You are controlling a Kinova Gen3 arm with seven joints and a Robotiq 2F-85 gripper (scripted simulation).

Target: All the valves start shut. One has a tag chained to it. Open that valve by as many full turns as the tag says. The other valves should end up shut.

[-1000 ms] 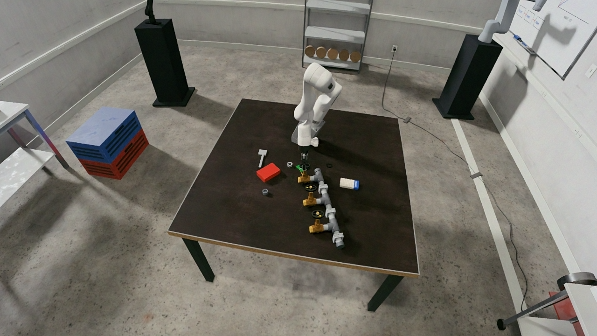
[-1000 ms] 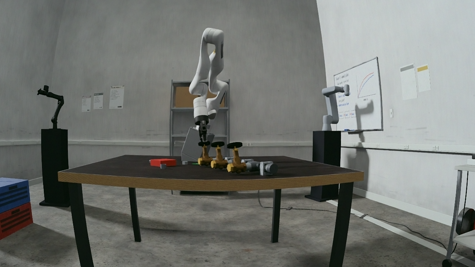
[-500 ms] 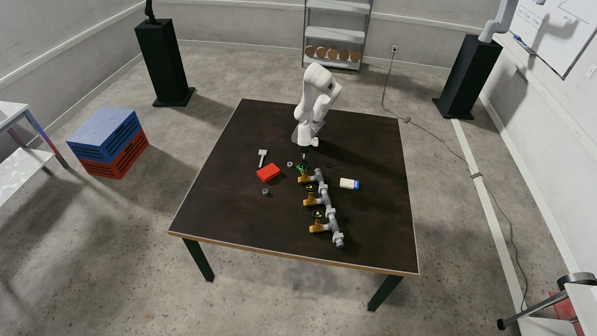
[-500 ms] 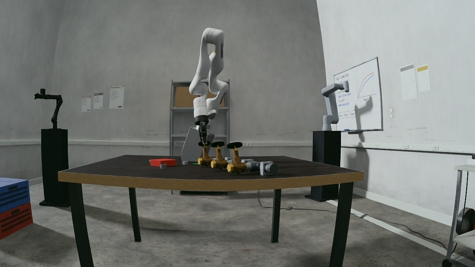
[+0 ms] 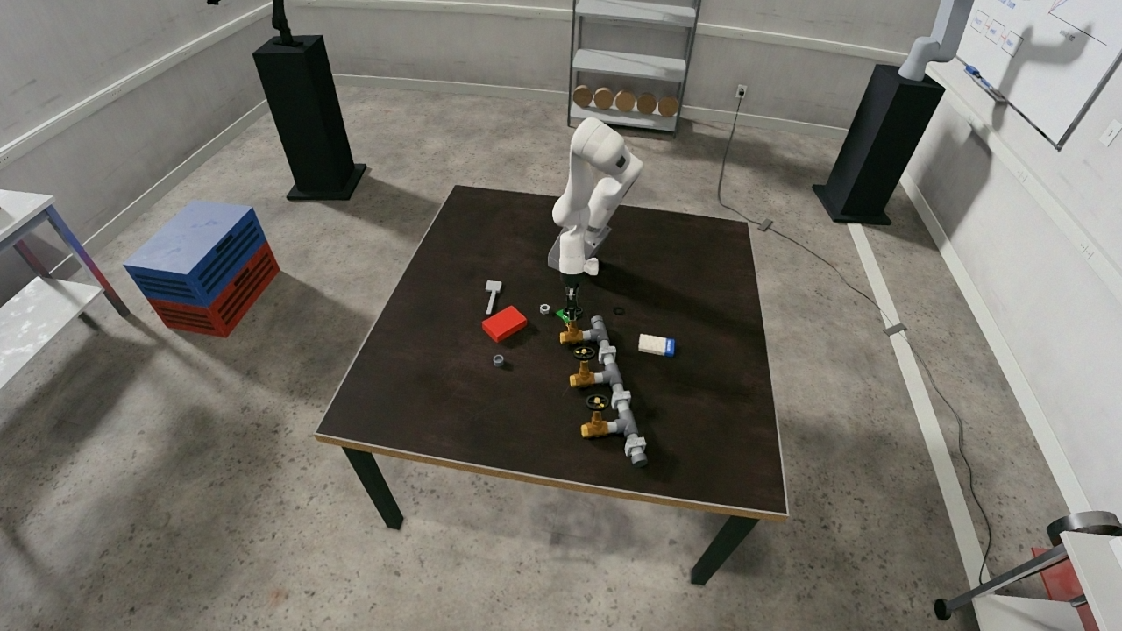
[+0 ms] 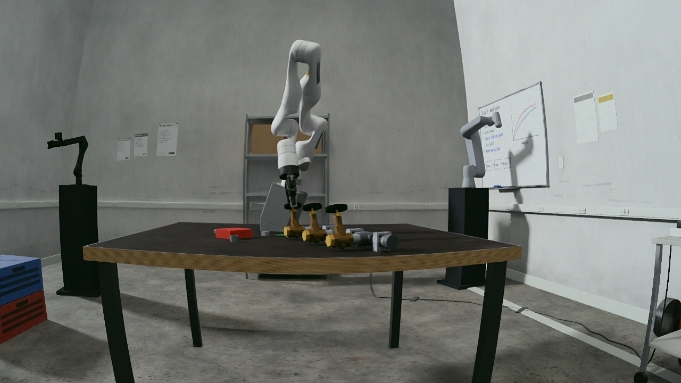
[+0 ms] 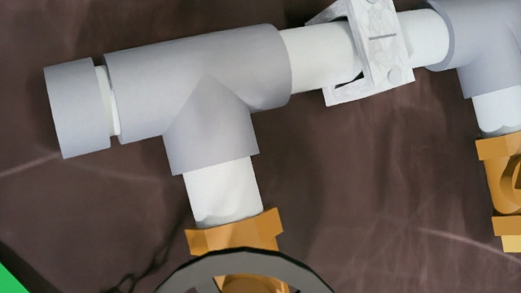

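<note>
Now: the green tag 110 mm below my hand, 90 mm behind it and 20 mm to the right of it. Round my hand: white-and-blue box 270 mm to the left, 110 mm below, 40 mm ahead; then red block 220 mm to the right, 100 mm below, 30 mm behind; then small grey ring 220 mm to the right, 120 mm ahead, 110 mm below.
</note>
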